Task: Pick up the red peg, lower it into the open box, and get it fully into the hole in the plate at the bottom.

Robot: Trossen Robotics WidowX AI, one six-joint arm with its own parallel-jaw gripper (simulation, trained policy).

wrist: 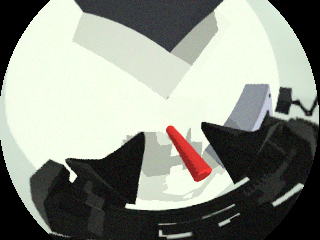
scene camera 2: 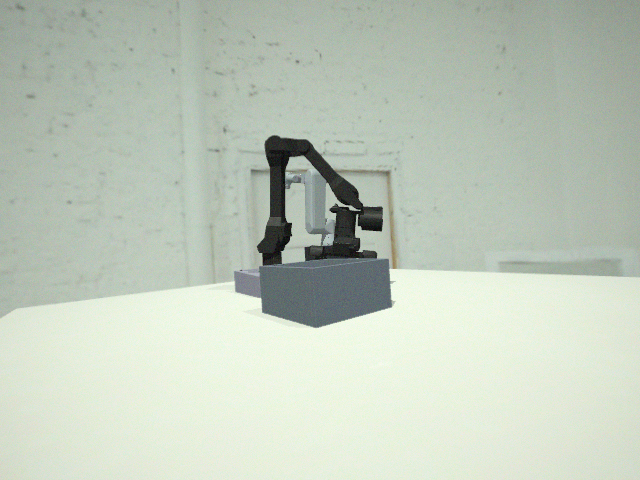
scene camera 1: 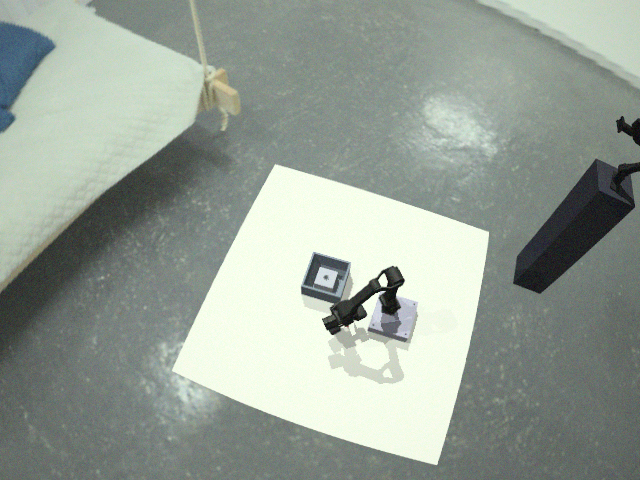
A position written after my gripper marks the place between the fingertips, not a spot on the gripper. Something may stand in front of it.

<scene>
In view: my gripper [wrist: 173, 130], a grey box [scene camera 2: 317, 293] and a red peg [wrist: 196, 166].
The grey box shows as well in scene camera 1 [scene camera 1: 317, 260]. Scene camera 2 misses the red peg, which is hidden by the grey box.
</scene>
